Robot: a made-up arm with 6 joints.
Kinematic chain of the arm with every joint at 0, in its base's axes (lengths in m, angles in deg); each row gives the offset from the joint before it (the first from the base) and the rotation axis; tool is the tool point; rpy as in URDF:
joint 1: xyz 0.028 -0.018 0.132 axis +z
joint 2: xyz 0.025 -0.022 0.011 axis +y
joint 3: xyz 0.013 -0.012 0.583 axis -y
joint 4: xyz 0 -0.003 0.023 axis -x
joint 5: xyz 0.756 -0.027 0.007 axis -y
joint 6: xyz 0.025 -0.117 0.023 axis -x
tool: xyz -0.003 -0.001 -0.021 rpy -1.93 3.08 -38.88
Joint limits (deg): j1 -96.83..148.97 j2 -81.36..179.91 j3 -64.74..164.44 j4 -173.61..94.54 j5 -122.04..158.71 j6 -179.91..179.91
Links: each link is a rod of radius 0.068 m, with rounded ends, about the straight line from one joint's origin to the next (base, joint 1, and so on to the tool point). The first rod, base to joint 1, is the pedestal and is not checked.
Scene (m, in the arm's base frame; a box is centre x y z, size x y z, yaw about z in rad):
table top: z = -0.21
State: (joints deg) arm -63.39 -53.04 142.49 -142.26 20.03 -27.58
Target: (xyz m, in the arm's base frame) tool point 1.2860 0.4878 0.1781
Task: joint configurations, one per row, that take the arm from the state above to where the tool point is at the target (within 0.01 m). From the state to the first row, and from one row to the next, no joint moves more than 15 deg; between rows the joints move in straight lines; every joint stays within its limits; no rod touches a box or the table.
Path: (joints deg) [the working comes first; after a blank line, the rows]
Joints at the target: 19.58 72.75 69.28 -139.76 20.63 -25.74
Straight joint move there: clear.

1: -54.17 -39.06 134.36 -141.98 20.10 -27.38
2: -44.95 -25.09 126.22 -141.71 20.16 -27.17
3: -35.73 -11.11 118.09 -141.43 20.23 -26.97
4: -26.51 2.87 109.95 -141.15 20.30 -26.76
5: -17.29 16.84 101.82 -140.87 20.37 -26.56
6: -8.08 30.82 93.68 -140.60 20.43 -26.35
7: 1.14 44.80 85.55 -140.32 20.50 -26.15
8: 10.36 58.77 77.42 -140.04 20.57 -25.94
9: 19.58 72.75 69.28 -139.76 20.63 -25.74

